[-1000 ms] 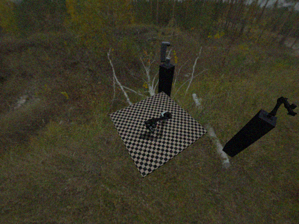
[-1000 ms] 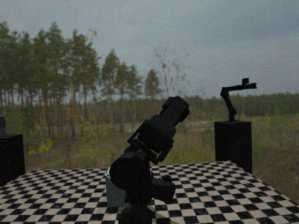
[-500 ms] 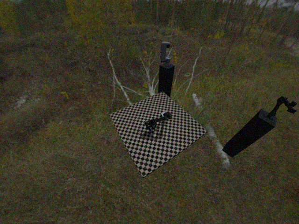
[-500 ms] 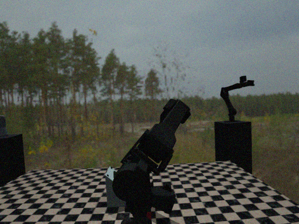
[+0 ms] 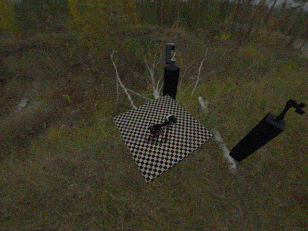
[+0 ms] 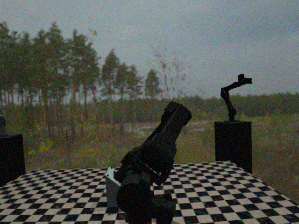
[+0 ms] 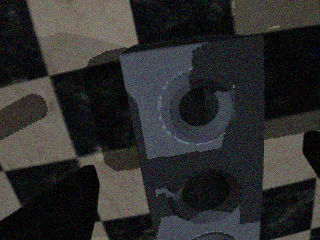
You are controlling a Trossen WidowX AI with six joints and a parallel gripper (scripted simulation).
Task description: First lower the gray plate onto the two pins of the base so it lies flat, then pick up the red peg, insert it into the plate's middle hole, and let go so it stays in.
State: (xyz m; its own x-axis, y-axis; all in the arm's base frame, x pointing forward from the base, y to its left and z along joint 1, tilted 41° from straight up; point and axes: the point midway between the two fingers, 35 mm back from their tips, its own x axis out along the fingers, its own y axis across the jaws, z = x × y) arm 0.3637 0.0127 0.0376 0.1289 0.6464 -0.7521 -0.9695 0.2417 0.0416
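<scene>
Right now my gripper tip is 1 cm below the gray plate. From my gripper tip the other things lie so: gray base (4 cm behind, 15 cm to the right, 2 cm below); red peg (11 cm behind, 4 cm to the left, 1 cm above).
</scene>
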